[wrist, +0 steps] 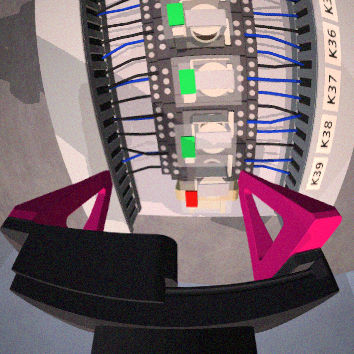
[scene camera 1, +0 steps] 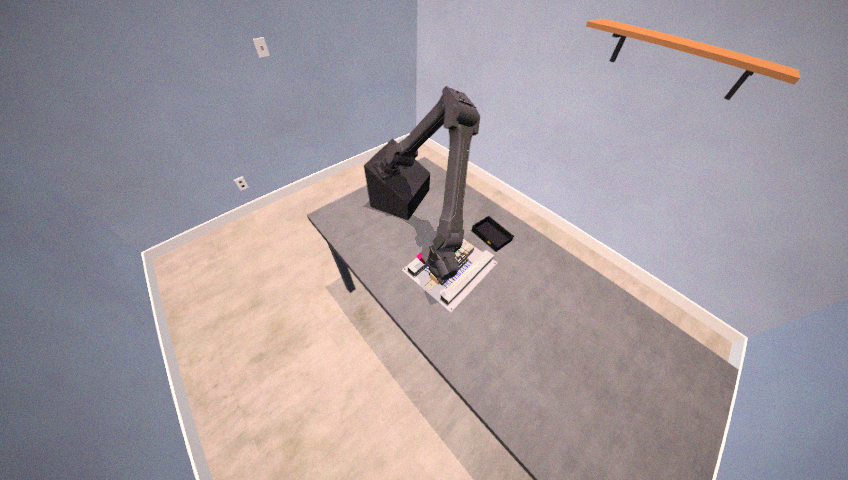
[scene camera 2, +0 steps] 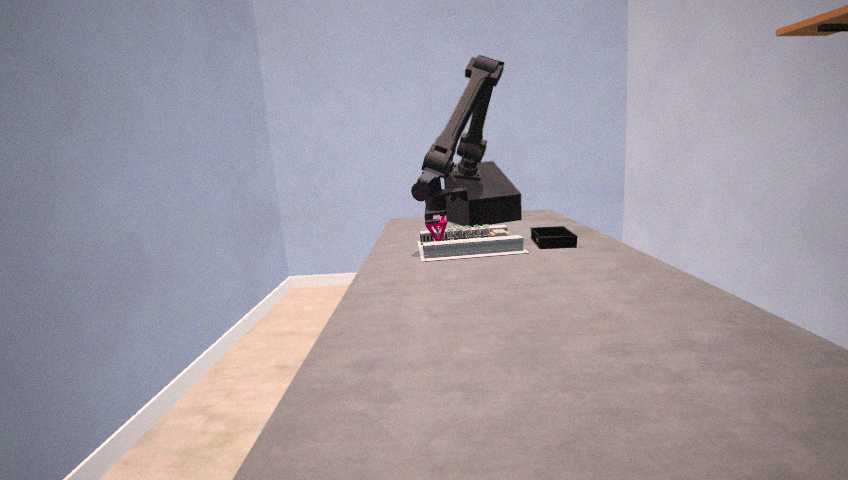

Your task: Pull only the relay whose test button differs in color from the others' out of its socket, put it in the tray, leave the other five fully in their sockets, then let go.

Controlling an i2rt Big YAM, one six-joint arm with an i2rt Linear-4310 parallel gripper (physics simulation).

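Places are measured from the arm's base along level axes (x ahead, y left, z up), in millimetres.
Pixels of known places: gripper, between the fingertips: (wrist: 174, 177) (scene camera 1: 432, 271) (scene camera 2: 439, 237); arm's base, origin of its link: (scene camera 1: 386, 168) (scene camera 2: 465, 173).
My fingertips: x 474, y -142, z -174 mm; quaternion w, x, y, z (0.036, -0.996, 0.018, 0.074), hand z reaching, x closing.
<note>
For each thing: its middle in the pictures, then the offset to it from my fingertips. Level surfaces: height alone.
- relay with the red test button, middle of its body: (wrist: 206, 177) 22 mm ahead, 8 mm left, 12 mm up
- black tray, middle of its body: (scene camera 2: 552, 237) (scene camera 1: 492, 233) 23 mm ahead, 367 mm left, 19 mm down
- grey table, height of its surface: 36 mm down
The relay with the red test button (wrist: 191, 199) is at the near end of the row in the wrist view, by label K39. Several clear relays with green buttons (wrist: 187, 146) stand in their sockets beyond it. My gripper (wrist: 174, 177) (scene camera 2: 438, 239) is open and empty, with its magenta fingers spread across the row's near end. In the wrist view the red-button relay shows between the fingers, closer to the right one. Whether the fingertips are level with it is unclear. The black tray (scene camera 1: 492, 233) (scene camera 2: 553, 237) is empty. The arm hides much of the row in scene camera 1.
The white panel (scene camera 1: 450, 306) (scene camera 2: 476, 258) carries the sockets. Slotted wire ducts (scene camera 2: 473, 246) and blue and black wires flank the row. The tray stands right of the panel in scene camera 2. The arm's black base box (scene camera 1: 395, 190) (scene camera 2: 496, 208) is behind the panel on the grey table (scene camera 1: 571, 333).
</note>
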